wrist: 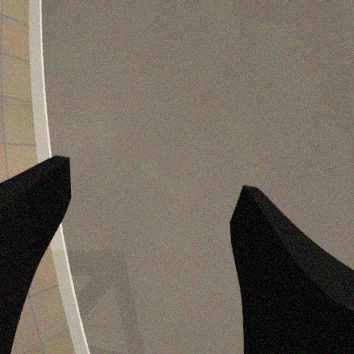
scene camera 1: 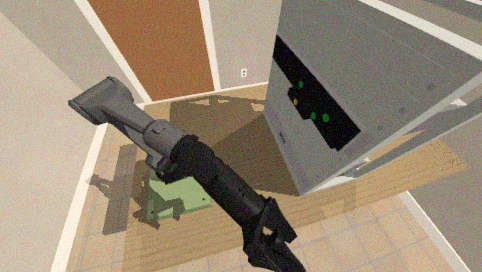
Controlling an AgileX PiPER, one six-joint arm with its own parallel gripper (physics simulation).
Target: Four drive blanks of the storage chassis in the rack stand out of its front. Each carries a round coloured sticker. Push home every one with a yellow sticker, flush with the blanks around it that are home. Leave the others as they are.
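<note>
The storage chassis (scene camera 1: pixel 342 131) is a black band in the front of the grey rack in the scene view. One drive blank with a yellow sticker (scene camera 1: pixel 295 102) juts from its lower left edge. Three green stickers show on other blanks: an upper one (scene camera 1: pixel 300 84), a lower one (scene camera 1: pixel 313 115) and one to the right (scene camera 1: pixel 326 118). The black blanks blend together, so how far each stands out is hard to tell. My gripper (wrist: pixel 153 191) is open and empty, facing a plain wall. In the scene view it is at the bottom, away from the chassis, its tips cut off.
The grey rack (scene camera 1: pixel 285 117) stands on the right on a wooden surface (scene camera 1: pixel 270 210). A green plate (scene camera 1: pixel 192 194) lies below the arm. A brown door (scene camera 1: pixel 155 45) and a wall outlet (scene camera 1: pixel 244 72) are behind. A white skirting strip (wrist: pixel 40 100) runs down the left of the wrist view.
</note>
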